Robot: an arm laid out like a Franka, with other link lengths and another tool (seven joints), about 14 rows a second.
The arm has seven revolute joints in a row. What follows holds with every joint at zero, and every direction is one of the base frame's. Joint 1 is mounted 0.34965 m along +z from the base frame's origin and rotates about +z. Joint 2 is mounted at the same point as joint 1 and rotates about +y. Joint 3 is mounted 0.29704 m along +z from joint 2 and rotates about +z. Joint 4 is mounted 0.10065 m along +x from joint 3 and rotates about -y. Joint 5 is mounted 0.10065 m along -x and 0.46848 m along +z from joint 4 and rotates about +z. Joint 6 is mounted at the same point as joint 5 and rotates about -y. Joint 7 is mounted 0.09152 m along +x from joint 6 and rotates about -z. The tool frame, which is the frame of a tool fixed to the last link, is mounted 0.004 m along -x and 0.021 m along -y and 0.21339 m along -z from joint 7; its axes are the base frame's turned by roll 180, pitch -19 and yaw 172.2 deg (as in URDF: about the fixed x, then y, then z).
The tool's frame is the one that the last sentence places.
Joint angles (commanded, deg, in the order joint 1, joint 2, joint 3, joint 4, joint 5, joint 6, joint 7), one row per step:
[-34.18 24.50 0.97 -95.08 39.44 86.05 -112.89]
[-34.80 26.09 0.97 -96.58 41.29 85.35 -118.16]
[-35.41 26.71 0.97 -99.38 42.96 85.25 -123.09]
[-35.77 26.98 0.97 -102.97 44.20 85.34 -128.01]
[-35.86 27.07 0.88 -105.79 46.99 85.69 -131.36]
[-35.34 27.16 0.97 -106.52 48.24 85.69 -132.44]
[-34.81 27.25 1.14 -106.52 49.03 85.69 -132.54]
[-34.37 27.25 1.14 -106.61 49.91 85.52 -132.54]
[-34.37 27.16 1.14 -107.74 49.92 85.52 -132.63]
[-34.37 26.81 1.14 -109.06 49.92 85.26 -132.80]
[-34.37 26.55 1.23 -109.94 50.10 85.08 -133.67]
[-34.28 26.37 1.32 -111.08 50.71 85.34 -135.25]
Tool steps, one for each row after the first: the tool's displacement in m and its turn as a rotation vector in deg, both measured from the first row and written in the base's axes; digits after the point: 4 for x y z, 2 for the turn. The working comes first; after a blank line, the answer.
Tool pose at each row, in the base's axes (x y z in m, rotation vector in deg; the steps are taken from these numbers as rounded here):
[0.6426 -0.2493 0.2417 -89.43 136.34 49.54]
[0.6337 -0.2430 0.2176 -90.83 130.75 51.58]
[0.6204 -0.2349 0.1947 -91.27 126.02 53.11]
[0.6031 -0.2222 0.1701 -91.78 121.64 54.75]
[0.5956 -0.2100 0.1563 -89.81 118.26 55.54]
[0.5973 -0.1992 0.1537 -89.58 116.57 55.90]
[0.6019 -0.1910 0.1548 -89.55 115.74 56.11]
[0.6051 -0.1849 0.1565 -89.13 115.06 56.47]
[0.5986 -0.1804 0.1500 -88.73 115.11 57.74]
[0.5910 -0.1749 0.1457 -88.45 114.86 59.15]
[0.5869 -0.1701 0.1439 -88.63 113.91 59.51]
[0.5836 -0.1640 0.1400 -88.68 112.58 59.23]

[-0.0089 0.0063 -0.0241 3.65 -2.18 2.03]
[-0.0222 0.0144 -0.0470 6.90 -4.20 3.31]
[-0.0395 0.0271 -0.0716 9.96 -5.83 4.67]
[-0.0470 0.0393 -0.0854 12.98 -7.86 4.06]
[-0.0453 0.0501 -0.0880 14.22 -8.72 4.29]
[-0.0407 0.0583 -0.0869 14.81 -9.10 4.46]
[-0.0375 0.0644 -0.0852 15.51 -9.38 4.36]
[-0.0440 0.0689 -0.0917 16.11 -8.61 4.25]
[-0.0516 0.0744 -0.0960 16.90 -7.90 4.31]
[-0.0557 0.0792 -0.0978 17.54 -8.20 4.69]
[-0.0590 0.0853 -0.1017 18.23 -9.17 4.97]

